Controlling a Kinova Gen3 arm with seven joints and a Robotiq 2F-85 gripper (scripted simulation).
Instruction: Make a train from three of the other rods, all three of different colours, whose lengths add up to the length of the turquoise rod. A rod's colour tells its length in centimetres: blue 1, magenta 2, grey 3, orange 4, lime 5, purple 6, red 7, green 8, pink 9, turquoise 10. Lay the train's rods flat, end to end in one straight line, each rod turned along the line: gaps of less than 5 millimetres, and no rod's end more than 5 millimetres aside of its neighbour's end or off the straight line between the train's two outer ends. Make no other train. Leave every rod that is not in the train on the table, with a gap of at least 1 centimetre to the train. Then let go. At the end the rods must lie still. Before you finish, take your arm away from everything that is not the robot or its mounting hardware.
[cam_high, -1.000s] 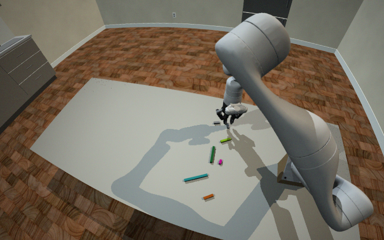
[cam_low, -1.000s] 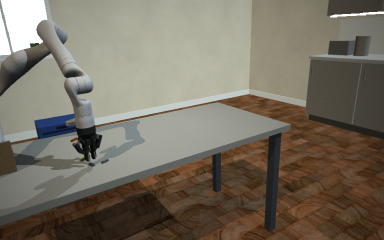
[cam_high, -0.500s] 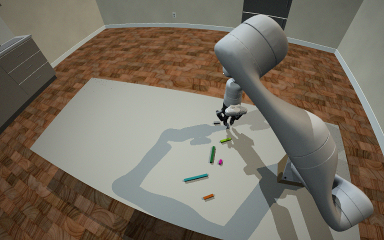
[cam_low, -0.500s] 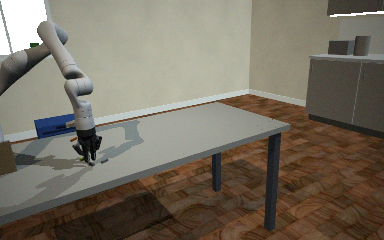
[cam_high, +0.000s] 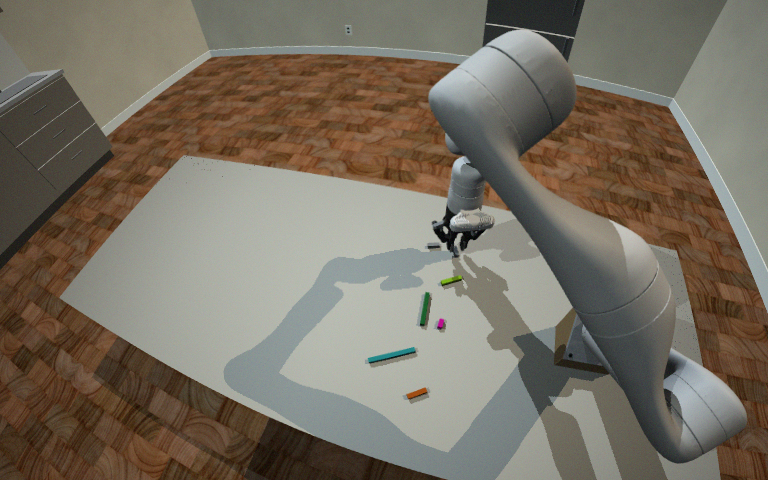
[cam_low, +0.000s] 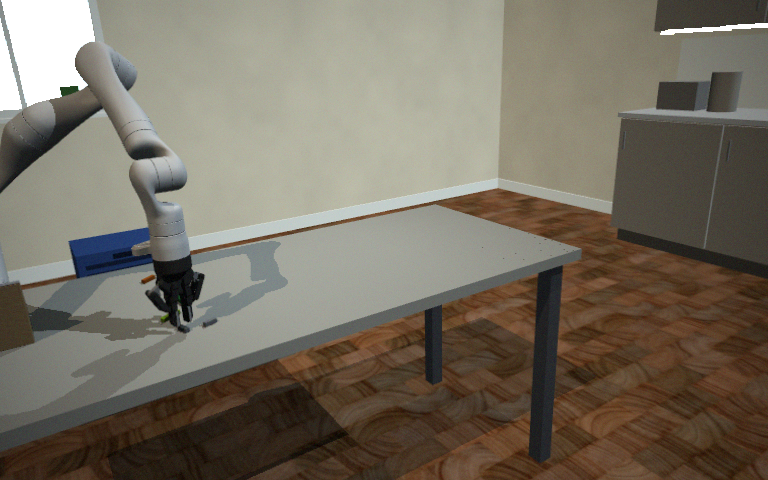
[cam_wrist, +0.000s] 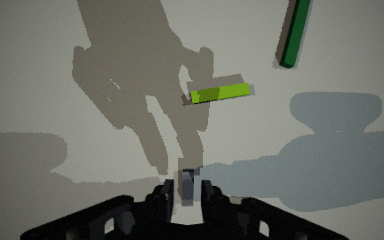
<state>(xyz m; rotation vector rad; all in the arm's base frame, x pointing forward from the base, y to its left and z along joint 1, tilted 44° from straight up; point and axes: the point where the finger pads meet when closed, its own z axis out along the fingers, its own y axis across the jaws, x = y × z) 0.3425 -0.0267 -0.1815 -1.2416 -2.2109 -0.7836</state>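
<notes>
Right now the magenta rod is 20 cm to the left of my hand, 3 cm below it and 3 cm behind it. Also, from my hand: turquoise rod (31 cm to the left, 4 cm ahead, 3 cm below); lime rod (8 cm to the left, 3 cm below, 2 cm behind); green rod (18 cm to the left, 3 cm below, 2 cm ahead).
</notes>
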